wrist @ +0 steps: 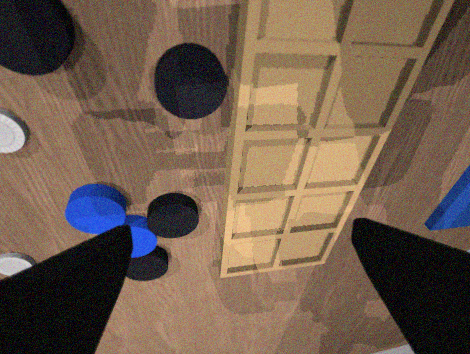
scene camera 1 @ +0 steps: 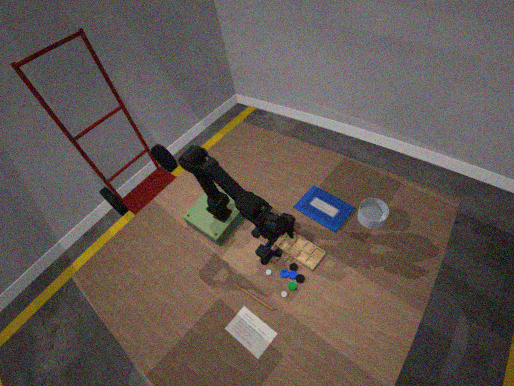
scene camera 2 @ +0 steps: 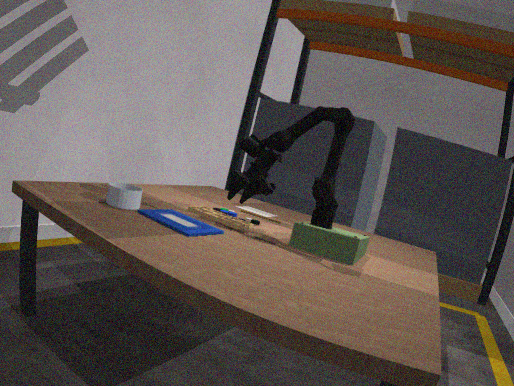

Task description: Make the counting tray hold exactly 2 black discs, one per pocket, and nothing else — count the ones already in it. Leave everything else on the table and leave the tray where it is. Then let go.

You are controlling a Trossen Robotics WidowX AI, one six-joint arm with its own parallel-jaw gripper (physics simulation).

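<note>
The wooden counting tray (scene camera 1: 301, 245) (scene camera 2: 215, 215) (wrist: 300, 47) runs beyond the wrist view's top edge; its pockets seen there hold no disc. The rest of the tray is hidden or cut off. Beside it on the table lie a black disc (wrist: 191, 80) near its upper rim, another black disc (wrist: 30, 35) at the top left corner, and two more, one black disc (scene camera 1: 293, 267) (wrist: 173, 215) next to the blue discs and one black disc (scene camera 1: 300, 278) (wrist: 147, 265) below. My gripper (scene camera 1: 278, 247) (scene camera 2: 237, 198) (wrist: 244, 232) is wide open and empty, raised above the tray and discs.
Two blue discs (wrist: 96, 207) (wrist: 144, 241), a green disc (scene camera 1: 292, 286) and two white discs (scene camera 1: 268, 272) (scene camera 1: 284, 294) lie near the tray. A blue folder (scene camera 1: 341, 220) (scene camera 2: 203, 231), a clear round bowl (scene camera 1: 373, 213) (scene camera 2: 125, 196), a thin stick (scene camera 1: 256, 297) and a paper (scene camera 1: 251, 332) are on the table.
</note>
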